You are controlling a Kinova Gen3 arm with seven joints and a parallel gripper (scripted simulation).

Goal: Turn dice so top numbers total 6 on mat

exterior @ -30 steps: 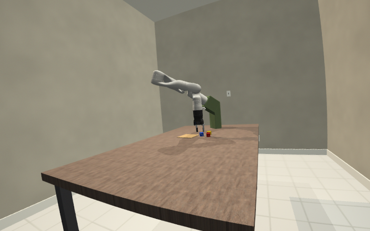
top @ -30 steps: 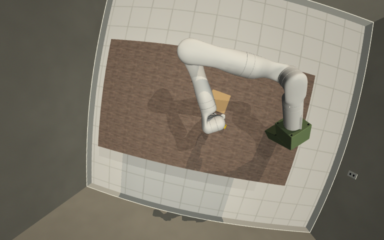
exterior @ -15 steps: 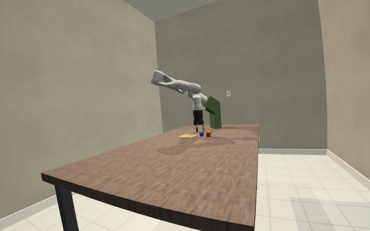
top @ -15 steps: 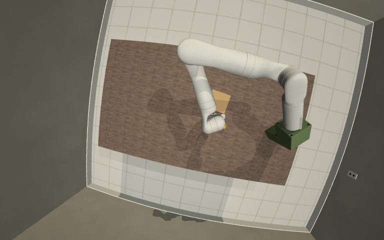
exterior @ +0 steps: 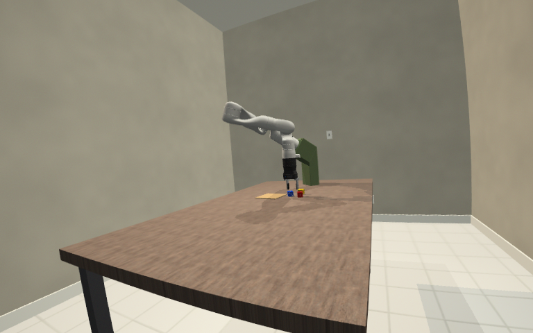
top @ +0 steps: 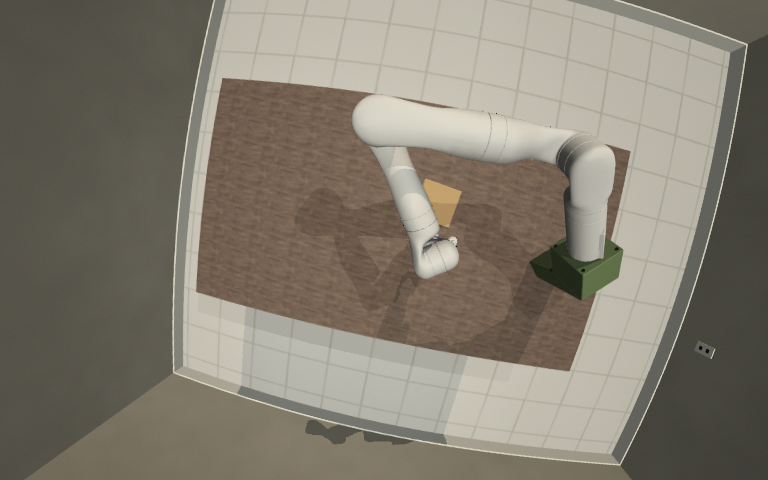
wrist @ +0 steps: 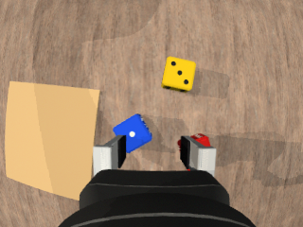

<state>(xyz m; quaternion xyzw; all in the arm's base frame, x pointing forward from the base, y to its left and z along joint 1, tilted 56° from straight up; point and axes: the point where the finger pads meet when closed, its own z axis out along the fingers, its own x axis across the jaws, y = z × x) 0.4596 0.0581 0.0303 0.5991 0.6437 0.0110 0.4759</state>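
My gripper is now 4 cm above the blue die, 2 cm to the left of it and 1 cm past it. The rest, counted from my hand: yellow die 6 cm behind, 4 cm to the left, 4 cm below; tan mat 14 cm to the right, 6 cm below, 2 cm behind; red die 4 cm to the left, 4 cm below, 2 cm ahead.
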